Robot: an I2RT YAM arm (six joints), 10 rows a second.
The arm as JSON. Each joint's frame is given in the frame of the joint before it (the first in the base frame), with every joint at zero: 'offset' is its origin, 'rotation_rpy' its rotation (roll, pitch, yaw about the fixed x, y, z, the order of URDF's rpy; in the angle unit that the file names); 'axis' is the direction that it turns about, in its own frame. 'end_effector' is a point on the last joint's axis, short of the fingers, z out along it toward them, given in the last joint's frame.
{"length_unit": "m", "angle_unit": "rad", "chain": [
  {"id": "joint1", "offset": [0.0, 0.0, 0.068], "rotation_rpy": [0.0, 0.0, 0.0], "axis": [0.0, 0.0, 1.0]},
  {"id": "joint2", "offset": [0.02, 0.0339, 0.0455], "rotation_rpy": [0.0, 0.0, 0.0], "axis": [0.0, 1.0, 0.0]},
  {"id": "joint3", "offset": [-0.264, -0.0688, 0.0], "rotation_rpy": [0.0, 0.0, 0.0], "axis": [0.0, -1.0, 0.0]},
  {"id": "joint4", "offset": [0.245, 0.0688, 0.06], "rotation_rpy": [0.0, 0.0, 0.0], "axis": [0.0, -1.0, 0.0]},
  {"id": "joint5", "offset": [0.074, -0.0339, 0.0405], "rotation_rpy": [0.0, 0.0, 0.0], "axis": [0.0, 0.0, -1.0]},
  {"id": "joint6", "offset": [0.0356, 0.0, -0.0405], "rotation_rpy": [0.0, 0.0, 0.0], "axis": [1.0, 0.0, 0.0]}
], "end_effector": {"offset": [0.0, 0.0, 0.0], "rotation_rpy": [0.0, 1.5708, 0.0]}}
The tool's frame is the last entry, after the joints.
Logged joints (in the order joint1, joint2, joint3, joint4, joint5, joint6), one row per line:
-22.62 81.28 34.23 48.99 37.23 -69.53
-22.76 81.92 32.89 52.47 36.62 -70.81
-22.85 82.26 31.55 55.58 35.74 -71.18
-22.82 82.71 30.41 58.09 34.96 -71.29
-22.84 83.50 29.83 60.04 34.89 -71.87
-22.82 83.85 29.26 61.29 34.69 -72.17
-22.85 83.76 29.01 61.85 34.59 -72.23
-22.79 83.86 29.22 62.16 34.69 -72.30
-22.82 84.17 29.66 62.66 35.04 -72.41
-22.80 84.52 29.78 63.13 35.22 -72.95
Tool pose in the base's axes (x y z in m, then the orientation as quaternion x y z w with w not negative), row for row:
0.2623 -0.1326 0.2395 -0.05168 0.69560 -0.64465 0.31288
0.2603 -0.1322 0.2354 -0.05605 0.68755 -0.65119 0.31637
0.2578 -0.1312 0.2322 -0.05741 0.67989 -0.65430 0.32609
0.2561 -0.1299 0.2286 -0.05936 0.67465 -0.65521 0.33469
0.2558 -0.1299 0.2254 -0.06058 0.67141 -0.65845 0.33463
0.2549 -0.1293 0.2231 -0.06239 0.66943 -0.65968 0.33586
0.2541 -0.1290 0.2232 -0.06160 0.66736 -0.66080 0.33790
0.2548 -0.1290 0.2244 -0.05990 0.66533 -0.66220 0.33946
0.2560 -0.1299 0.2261 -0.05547 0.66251 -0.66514 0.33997
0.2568 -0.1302 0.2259 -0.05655 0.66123 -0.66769 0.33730
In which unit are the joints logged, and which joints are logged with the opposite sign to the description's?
The joints are logged in degrees. Opposite sign: none.
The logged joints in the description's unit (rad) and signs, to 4 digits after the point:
-0.3948 1.4186 0.5974 0.8550 0.6498 -1.2135
-0.3972 1.4298 0.5740 0.9158 0.6391 -1.2359
-0.3988 1.4357 0.5507 0.9701 0.6238 -1.2423
-0.3983 1.4436 0.5308 1.0139 0.6102 -1.2442
-0.3986 1.4573 0.5206 1.0479 0.6089 -1.2544
-0.3983 1.4635 0.5107 1.0697 0.6055 -1.2596
-0.3988 1.4619 0.5063 1.0795 0.6037 -1.2607
-0.3978 1.4636 0.5100 1.0849 0.6055 -1.2619
-0.3983 1.4690 0.5177 1.0936 0.6116 -1.2638
-0.3979 1.4752 0.5198 1.1018 0.6147 -1.2732

